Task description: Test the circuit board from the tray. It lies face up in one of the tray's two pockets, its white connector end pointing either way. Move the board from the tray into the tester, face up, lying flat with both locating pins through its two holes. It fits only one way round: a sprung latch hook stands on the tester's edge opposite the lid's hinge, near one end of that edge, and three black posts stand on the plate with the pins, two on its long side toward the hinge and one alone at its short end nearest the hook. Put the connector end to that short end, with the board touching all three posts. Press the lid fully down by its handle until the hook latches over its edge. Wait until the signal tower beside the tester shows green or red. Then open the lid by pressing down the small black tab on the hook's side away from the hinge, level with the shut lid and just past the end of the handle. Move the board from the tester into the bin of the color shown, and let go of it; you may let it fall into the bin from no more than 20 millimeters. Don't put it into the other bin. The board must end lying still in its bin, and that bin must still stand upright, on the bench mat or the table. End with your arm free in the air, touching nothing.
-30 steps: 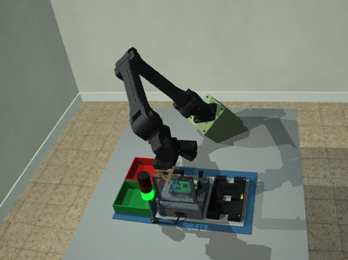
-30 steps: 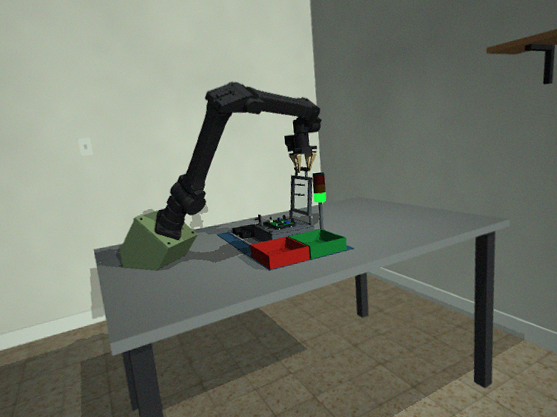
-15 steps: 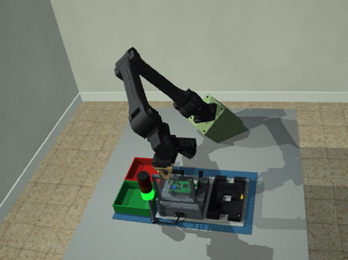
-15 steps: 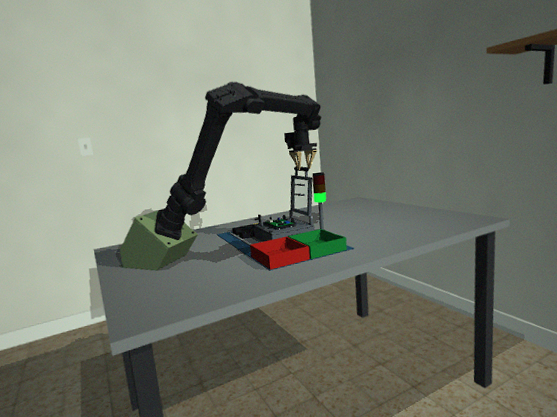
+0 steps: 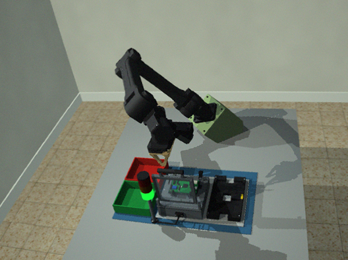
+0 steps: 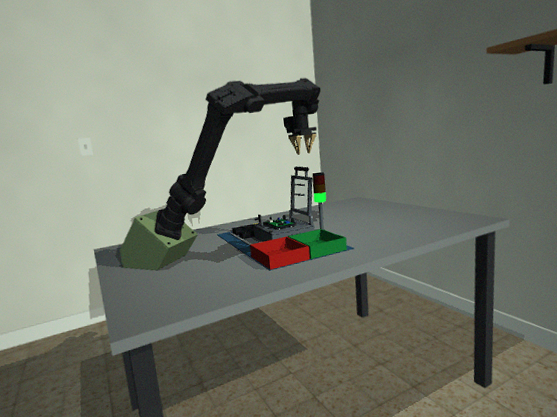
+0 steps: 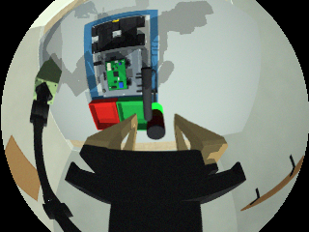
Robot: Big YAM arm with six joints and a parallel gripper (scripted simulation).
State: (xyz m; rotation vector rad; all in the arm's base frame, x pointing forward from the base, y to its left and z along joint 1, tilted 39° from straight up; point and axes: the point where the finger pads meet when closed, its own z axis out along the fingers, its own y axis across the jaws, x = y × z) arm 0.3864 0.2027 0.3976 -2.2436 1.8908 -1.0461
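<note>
The green circuit board lies 260 mm below my hand and 130 mm behind it. Round my hand: tester plate: 270 mm below, 130 mm behind, 10 mm to the left; then latch hook: 250 mm below, 200 mm behind, 60 mm to the left; then clear lid: 150 mm below, 20 mm behind.
</note>
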